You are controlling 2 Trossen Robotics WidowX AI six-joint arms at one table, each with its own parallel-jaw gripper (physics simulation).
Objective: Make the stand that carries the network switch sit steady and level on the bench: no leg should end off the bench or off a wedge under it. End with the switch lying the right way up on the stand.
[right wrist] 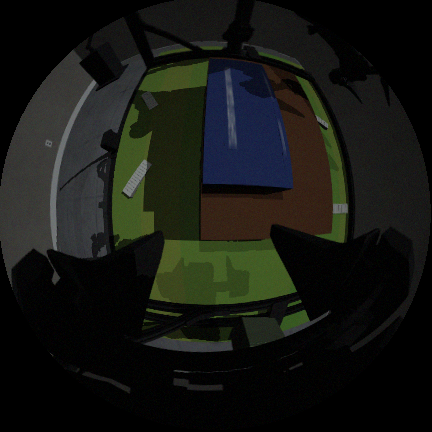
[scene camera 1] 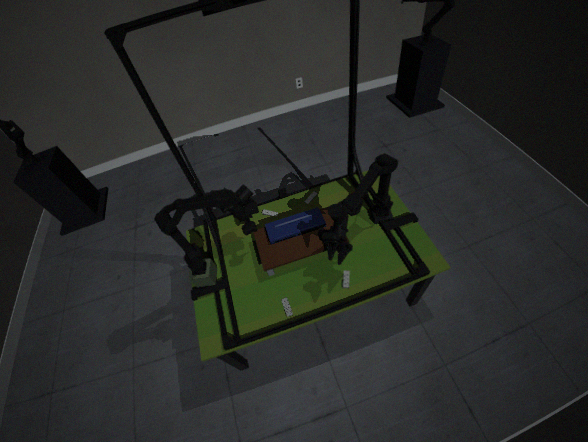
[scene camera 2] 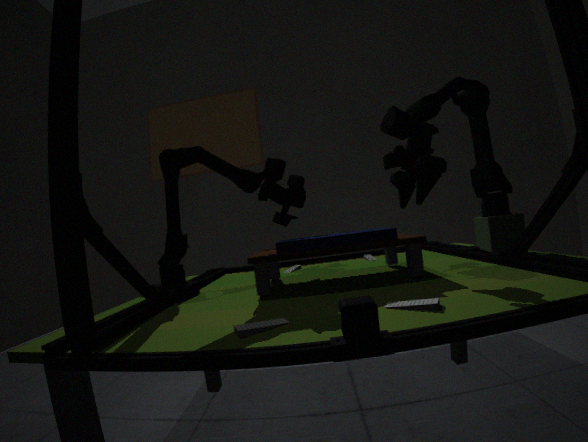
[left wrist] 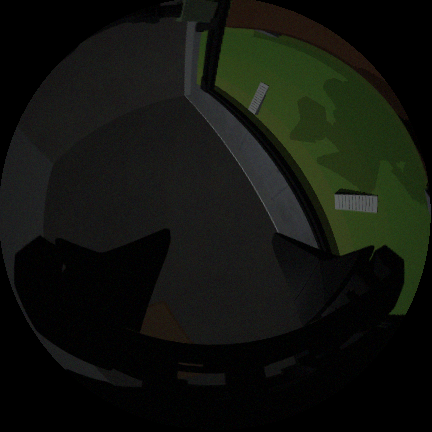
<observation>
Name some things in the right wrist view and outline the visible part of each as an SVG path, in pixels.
My right gripper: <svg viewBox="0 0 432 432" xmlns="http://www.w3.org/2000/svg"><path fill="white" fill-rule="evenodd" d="M414 254L412 240L391 226L381 233L376 245L380 228L337 242L271 224L270 238L309 320L328 310L331 313L282 338L225 351L171 350L123 338L124 334L140 338L164 245L161 230L94 260L47 249L49 262L32 248L11 268L11 284L24 317L48 352L75 367L124 384L130 392L65 369L87 389L127 412L155 422L225 430L262 425L299 413L328 398L362 372L390 340L401 316L356 350L349 347L382 324L407 297ZM173 377L188 379L189 384L222 384L223 389L191 390L173 385ZM302 362L302 365L288 370L288 374L266 381L265 376ZM54 269L60 277L55 284L51 281Z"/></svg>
A blue network switch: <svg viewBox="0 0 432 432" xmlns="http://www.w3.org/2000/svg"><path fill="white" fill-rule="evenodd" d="M209 58L203 143L203 187L282 191L293 188L286 132L274 91L262 64L234 59Z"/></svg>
A brown stand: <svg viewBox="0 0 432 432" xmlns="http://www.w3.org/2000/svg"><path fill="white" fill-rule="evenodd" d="M209 57L208 66L209 58L234 59L262 64L274 91L282 116L290 154L293 188L282 191L203 187L207 67L201 156L200 239L270 238L271 224L283 225L312 235L331 233L332 187L326 148L312 106L296 76L286 70L259 62L236 58Z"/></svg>
</observation>
